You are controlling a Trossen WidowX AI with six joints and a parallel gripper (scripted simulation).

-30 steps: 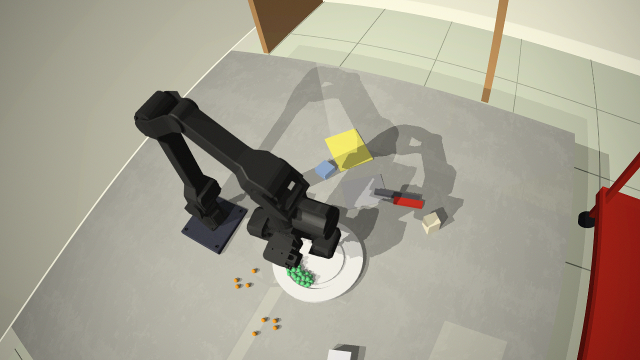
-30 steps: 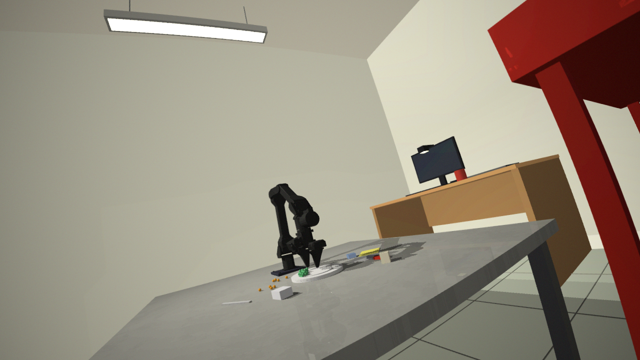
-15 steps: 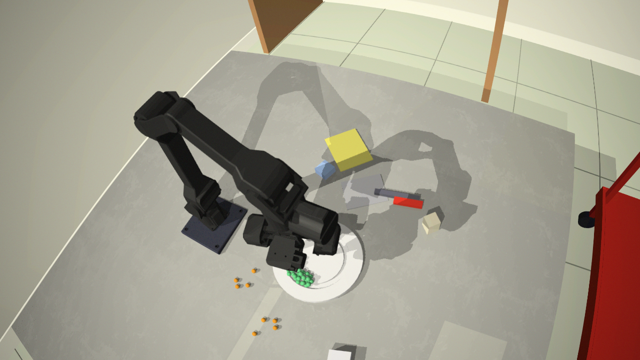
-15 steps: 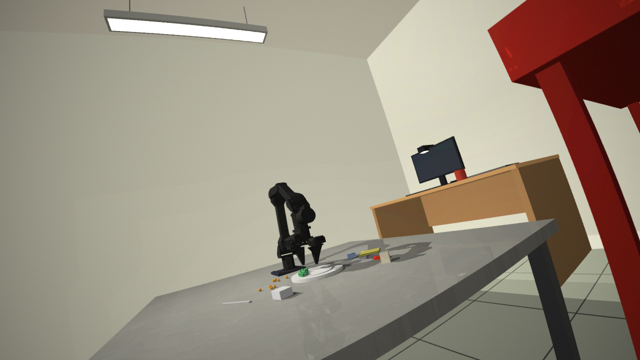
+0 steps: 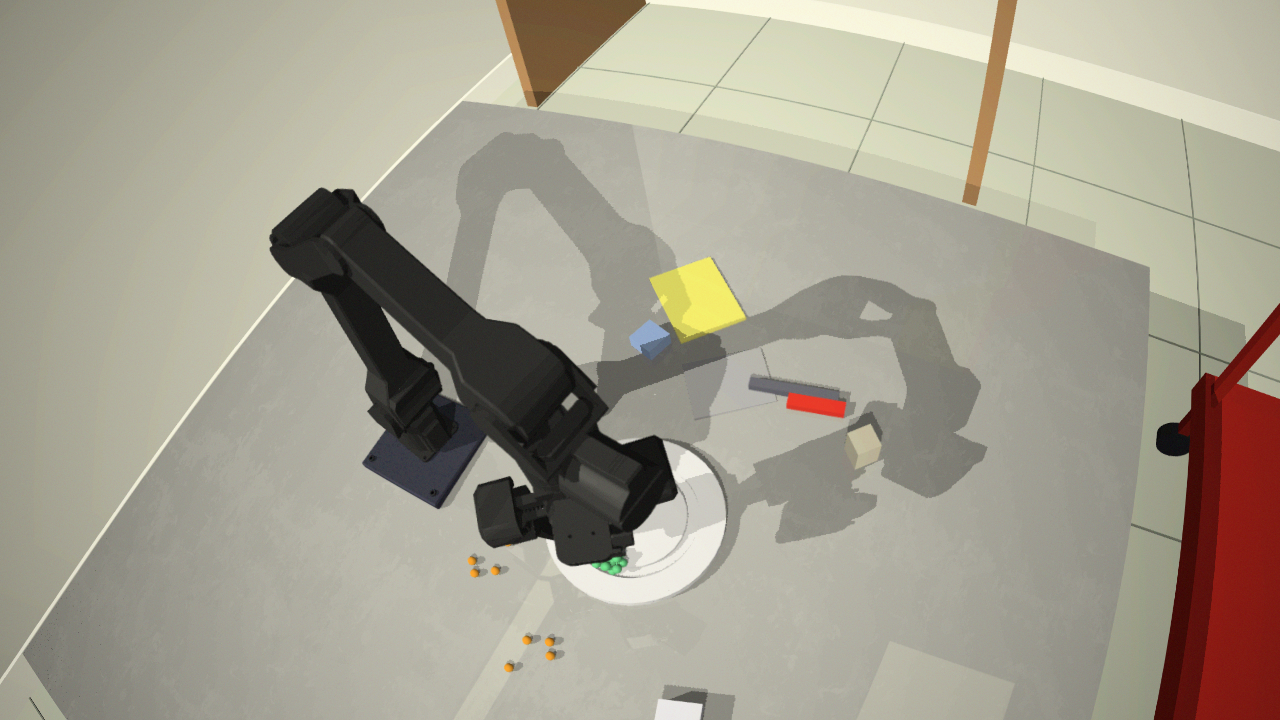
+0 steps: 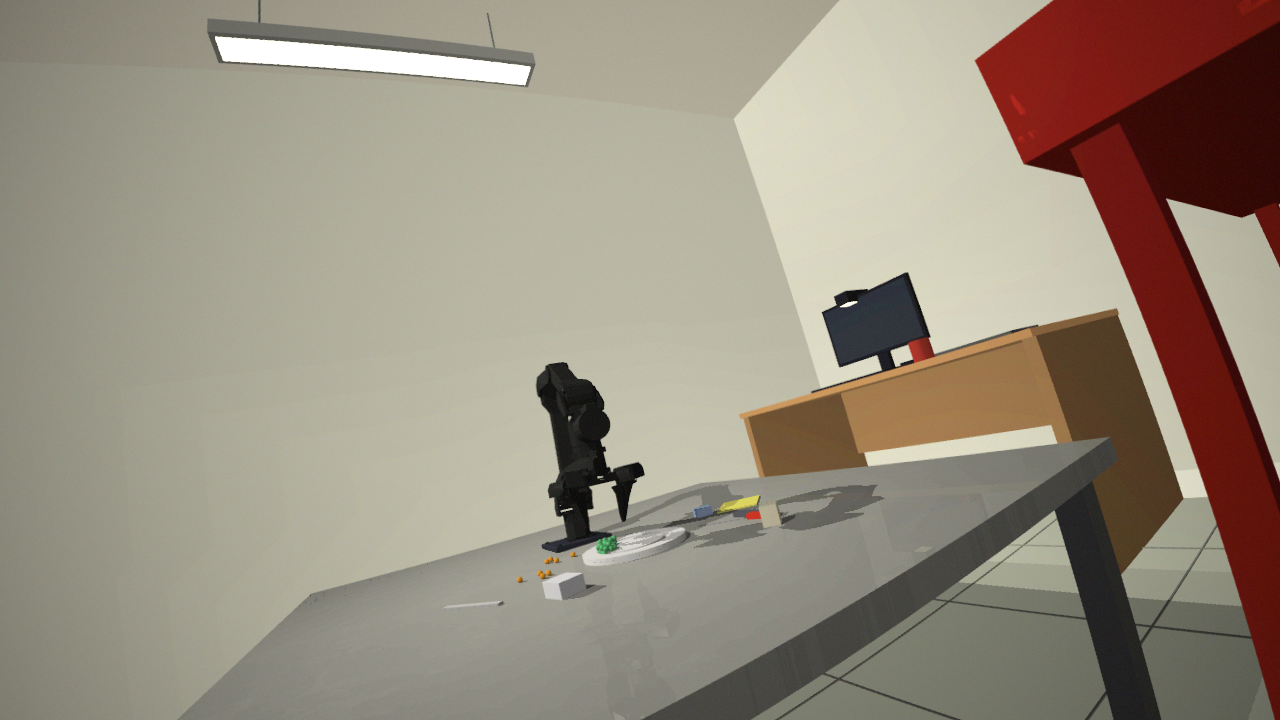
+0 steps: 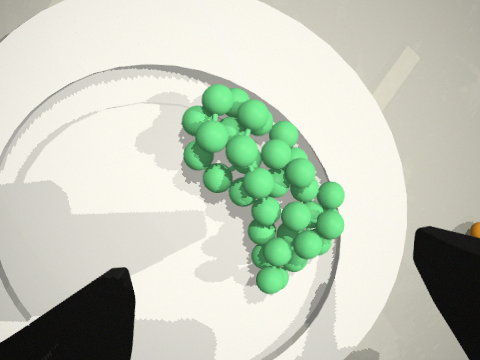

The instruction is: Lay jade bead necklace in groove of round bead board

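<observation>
Right now my gripper tip is 5 cm above the inner disc, 4 cm to the right of it and 1 cm short of it. Also, from my gripper tip: blue cube 25 cm to the left, 12 cm behind, 5 cm below; grey sheet 25 cm to the left, 6 cm below; bead board 5 cm below, 4 cm to the left, 1 cm ahead.
</observation>
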